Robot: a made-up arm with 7 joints.
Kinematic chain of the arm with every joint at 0, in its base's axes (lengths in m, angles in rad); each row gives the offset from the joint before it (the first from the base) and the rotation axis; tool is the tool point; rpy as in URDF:
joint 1: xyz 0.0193 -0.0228 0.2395 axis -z
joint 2: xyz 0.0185 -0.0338 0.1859 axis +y
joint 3: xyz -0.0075 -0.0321 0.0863 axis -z
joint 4: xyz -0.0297 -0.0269 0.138 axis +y
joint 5: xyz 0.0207 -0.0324 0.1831 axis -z
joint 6: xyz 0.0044 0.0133 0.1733 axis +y
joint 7: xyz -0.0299 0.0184 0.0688 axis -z
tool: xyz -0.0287 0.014 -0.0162 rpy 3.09 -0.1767 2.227
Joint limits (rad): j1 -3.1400..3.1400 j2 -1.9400..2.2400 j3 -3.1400..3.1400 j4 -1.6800..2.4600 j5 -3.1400..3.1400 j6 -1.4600..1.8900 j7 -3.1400..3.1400
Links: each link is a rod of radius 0.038 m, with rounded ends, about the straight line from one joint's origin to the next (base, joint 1, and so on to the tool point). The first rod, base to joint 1, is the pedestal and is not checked.
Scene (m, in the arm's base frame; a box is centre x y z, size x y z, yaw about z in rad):
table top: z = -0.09
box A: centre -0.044 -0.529 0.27 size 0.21 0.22 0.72 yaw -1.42
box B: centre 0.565 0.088 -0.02 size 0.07 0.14 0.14 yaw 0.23
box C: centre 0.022 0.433 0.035 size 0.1 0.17 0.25 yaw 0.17
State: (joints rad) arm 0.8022 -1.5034 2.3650 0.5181 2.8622 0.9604 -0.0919
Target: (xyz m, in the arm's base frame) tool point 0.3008 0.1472 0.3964
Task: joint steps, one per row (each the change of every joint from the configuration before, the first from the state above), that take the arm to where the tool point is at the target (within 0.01 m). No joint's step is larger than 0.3 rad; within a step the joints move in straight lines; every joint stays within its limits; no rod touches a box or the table.
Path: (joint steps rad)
1: -0.2113 -0.0543 0.1292 0.2574 0.0057 -0.0836 -0.1609
2: -0.2114 -0.0543 0.1291 0.2573 0.0058 -0.0835 -0.1608
3: -0.2113 -0.0543 0.1292 0.2574 0.0057 -0.0836 -0.1609
4: -0.2114 -0.0543 0.1292 0.2573 0.0057 -0.0835 -0.1608
5: -0.2113 -0.0543 0.1291 0.2574 0.0058 -0.0836 -0.1609
6: -0.2114 -0.0543 0.1292 0.2573 0.0057 -0.0835 -0.1608
7: -0.1735 -0.0185 -0.2661 0.0663 -0.0509 0.0266 0.1460
8: -0.1736 -0.0184 -0.2660 0.0663 -0.0510 0.0267 0.1460
9: -0.1736 -0.0185 -0.2661 0.0663 -0.0509 0.0267 0.1460
10: -0.1735 -0.0185 -0.2661 0.0663 -0.0510 0.0266 0.1460
11: -0.1736 -0.0184 -0.2661 0.0663 -0.0510 0.0267 0.1460
12: -0.1736 -0.0185 -0.2660 0.0663 -0.0509 0.0267 0.1460

